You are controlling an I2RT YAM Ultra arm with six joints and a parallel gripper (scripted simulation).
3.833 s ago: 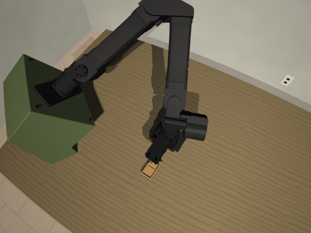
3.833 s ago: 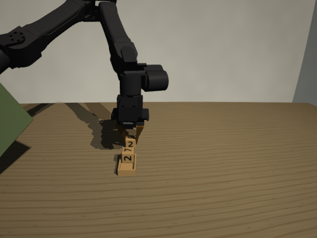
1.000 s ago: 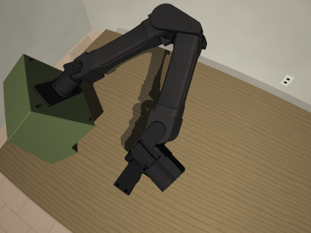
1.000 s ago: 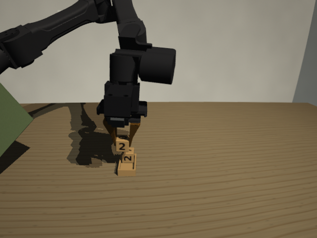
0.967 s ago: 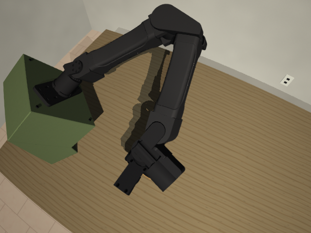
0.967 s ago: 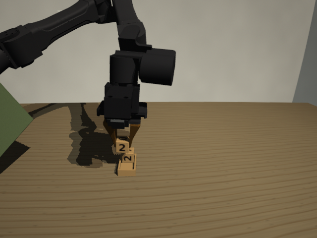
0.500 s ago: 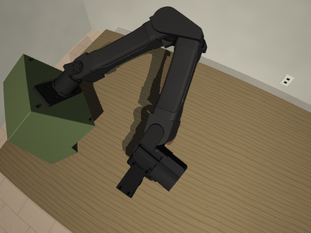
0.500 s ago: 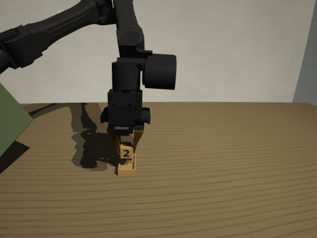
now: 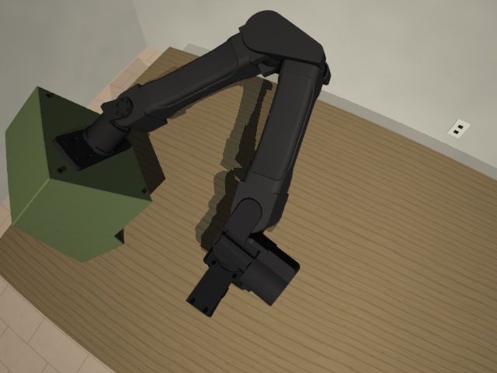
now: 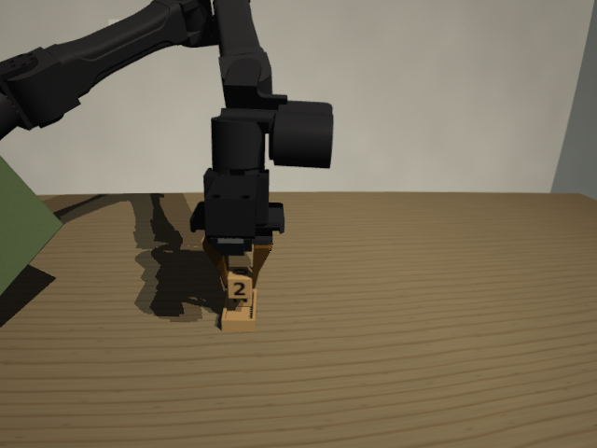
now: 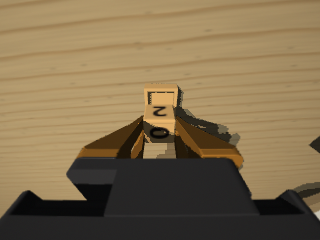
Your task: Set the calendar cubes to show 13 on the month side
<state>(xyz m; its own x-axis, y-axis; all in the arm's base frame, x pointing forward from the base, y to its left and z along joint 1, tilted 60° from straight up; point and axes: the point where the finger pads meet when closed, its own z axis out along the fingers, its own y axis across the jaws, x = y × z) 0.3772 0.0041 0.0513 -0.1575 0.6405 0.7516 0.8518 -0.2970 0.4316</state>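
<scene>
Right now my hand is right at the wooden cube. From my hand the other things lie so: wooden tray 50 mm below, 20 mm to the left, 10 mm behind.
</scene>
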